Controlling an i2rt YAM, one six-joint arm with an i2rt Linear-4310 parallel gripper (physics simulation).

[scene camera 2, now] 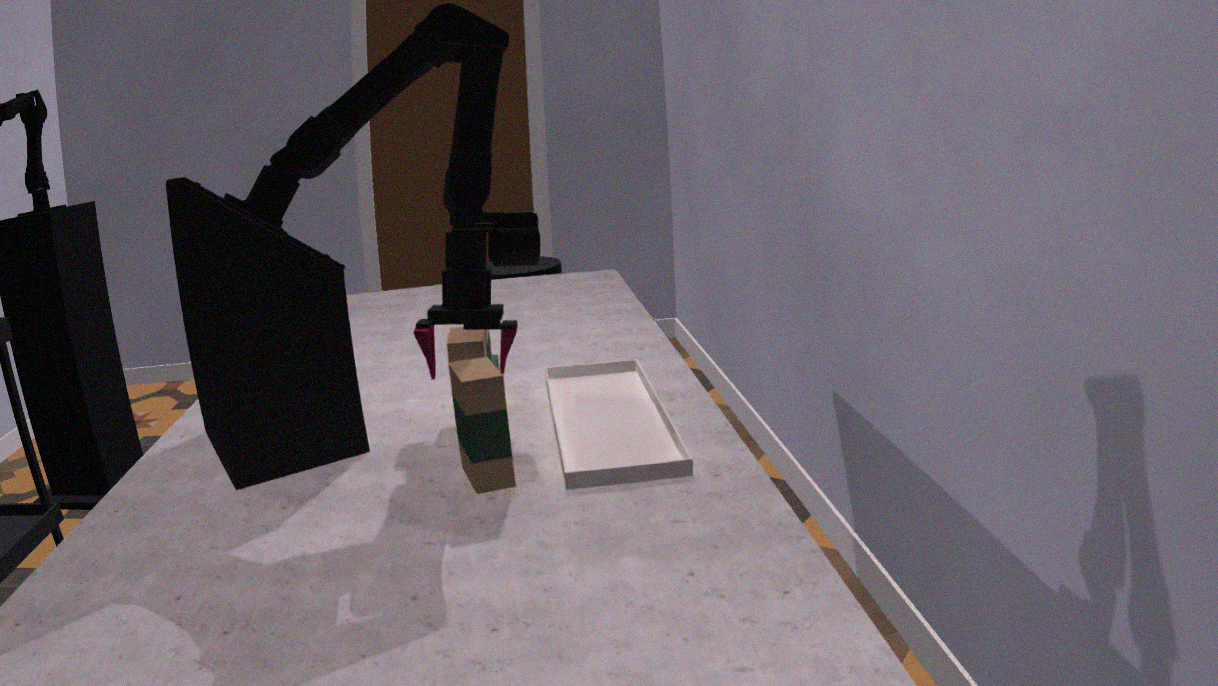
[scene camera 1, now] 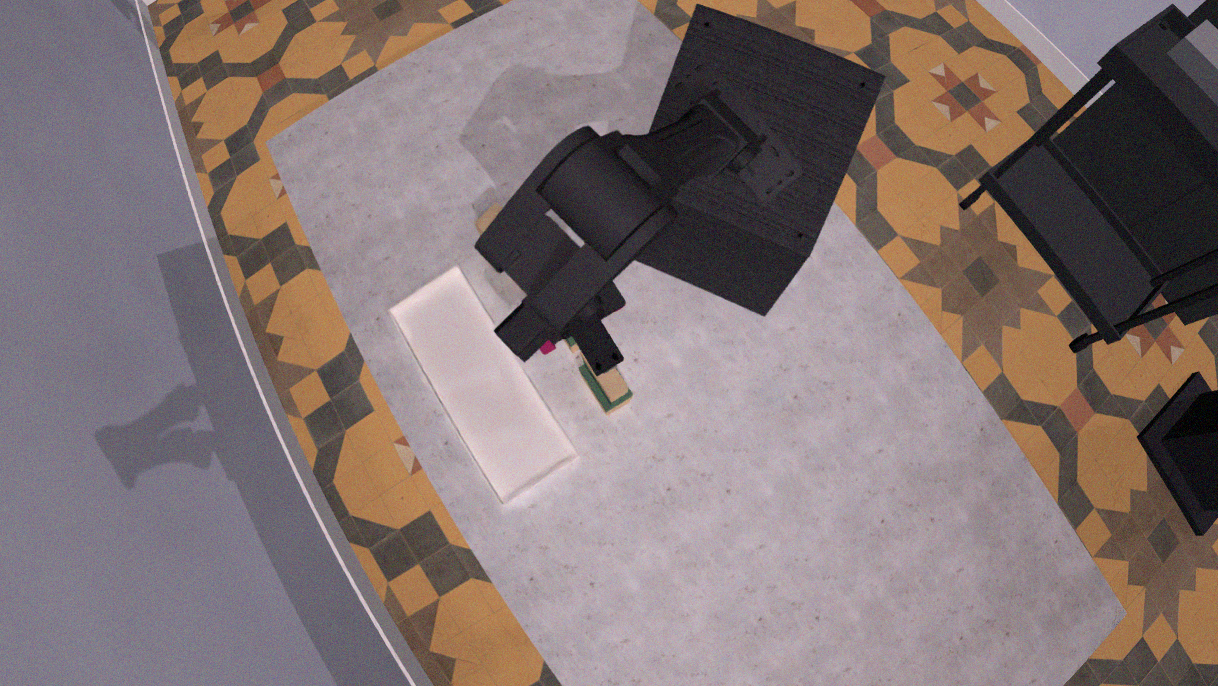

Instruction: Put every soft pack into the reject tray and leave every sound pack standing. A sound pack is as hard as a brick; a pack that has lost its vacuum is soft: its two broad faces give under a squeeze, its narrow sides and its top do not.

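Seen in the pictures: arm's base, origin of its link: (scene camera 2: 257,222) (scene camera 1: 735,129).
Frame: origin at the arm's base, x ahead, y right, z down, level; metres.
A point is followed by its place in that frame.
Observation:
Tan packs with a green band stand in a row beside the white reject tray (scene camera 1: 477,383) @[y -0.023, x 0.473, z 0.326 m] (scene camera 2: 629,473) @[y 0.179, x 0.478, z 0.316 m]; the tray holds no pack. The front pack (scene camera 1: 606,390) (scene camera 2: 483,432) stands upright. A second pack (scene camera 1: 574,350) @[y -0.062, x 0.304, z 0.318 m] (scene camera 2: 467,343) @[y 0.019, x 0.291, z 0.191 m] stands just behind it, partly hidden. A tan top of another pack (scene camera 1: 487,218) @[y 0.162, x 0.322, z 0.189 m] shows beside the arm in scene camera 1, mostly hidden. My gripper (scene camera 1: 584,326) @[y -0.038, x 0.279, z 0.257 m] (scene camera 2: 468,374) @[y -0.038, x 0.279, z 0.257 m] points down, open, with its magenta fingers apart on either side of the second pack's upper part. Whether a finger touches it cannot be told.
The arm rises from a black slanted pedestal (scene camera 1: 767,110) @[y -0.008, x -0.043, z -0.023 m] (scene camera 2: 281,366) @[y 0.096, x 0.046, z 0.180 m] at the table's side. A wall (scene camera 1: 76,340) (scene camera 2: 937,213) runs beyond the tray's side of the table. Black furniture (scene camera 1: 1082,221) stands on the tiled floor on the opposite side.

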